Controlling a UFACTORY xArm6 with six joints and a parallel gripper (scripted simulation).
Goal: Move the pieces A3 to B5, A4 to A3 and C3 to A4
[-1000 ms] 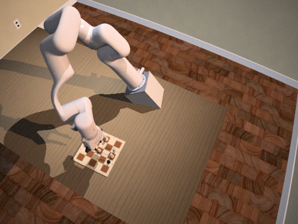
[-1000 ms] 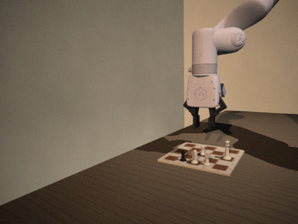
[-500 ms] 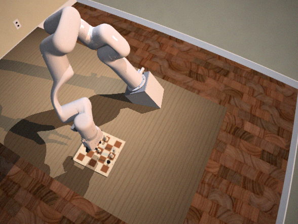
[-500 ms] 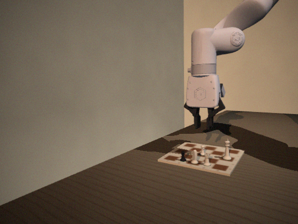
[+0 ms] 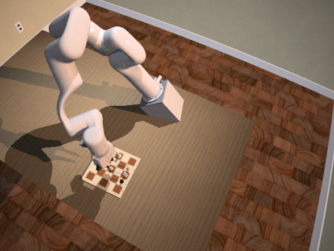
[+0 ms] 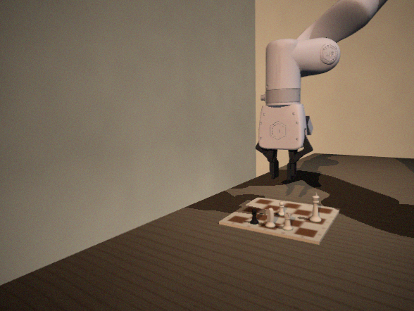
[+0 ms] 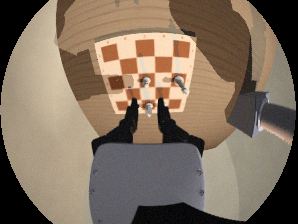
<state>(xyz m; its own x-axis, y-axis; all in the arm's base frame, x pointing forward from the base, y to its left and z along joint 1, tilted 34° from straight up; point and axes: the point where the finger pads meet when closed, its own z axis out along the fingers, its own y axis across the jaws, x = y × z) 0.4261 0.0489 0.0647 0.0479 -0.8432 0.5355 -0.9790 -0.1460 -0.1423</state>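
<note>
Right now my hand is 90 mm above the white pawn. Also, from my hand: white bishop: 80 mm to the left, 90 mm below; then white king: 70 mm behind, 10 mm to the right, 80 mm below; then chessboard: 110 mm below.
</note>
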